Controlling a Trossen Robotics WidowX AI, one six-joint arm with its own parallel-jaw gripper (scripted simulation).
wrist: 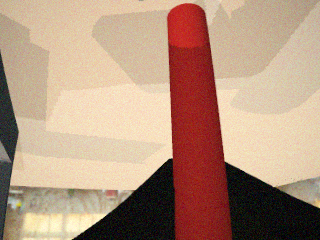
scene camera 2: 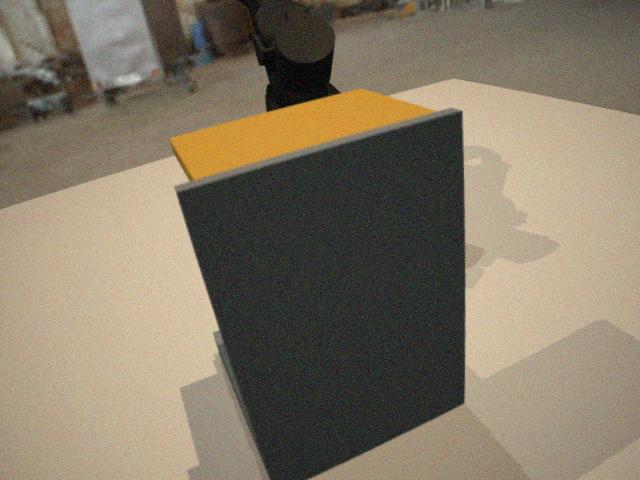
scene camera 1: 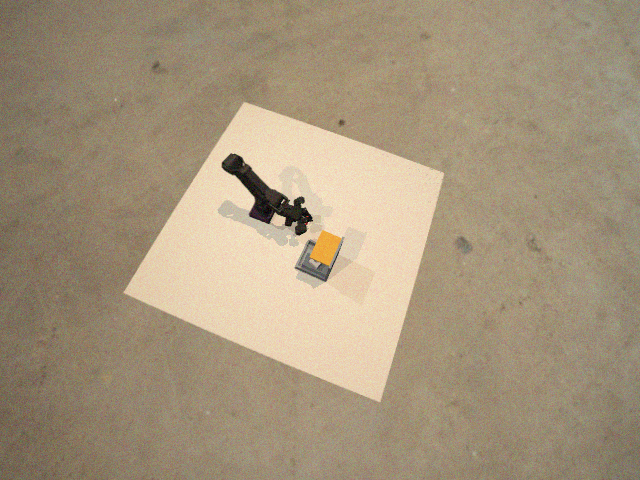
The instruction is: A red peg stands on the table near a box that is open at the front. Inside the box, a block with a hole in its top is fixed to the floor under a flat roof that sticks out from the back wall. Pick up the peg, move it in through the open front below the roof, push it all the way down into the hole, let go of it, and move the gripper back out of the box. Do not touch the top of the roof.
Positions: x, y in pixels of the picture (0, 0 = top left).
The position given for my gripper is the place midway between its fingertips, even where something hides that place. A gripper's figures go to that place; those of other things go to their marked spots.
Labels:
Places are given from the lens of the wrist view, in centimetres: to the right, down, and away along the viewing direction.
my gripper [wrist: 191, 168]: 1, 2, 9
red peg [wrist: 198, 166]: 1, 1, 6

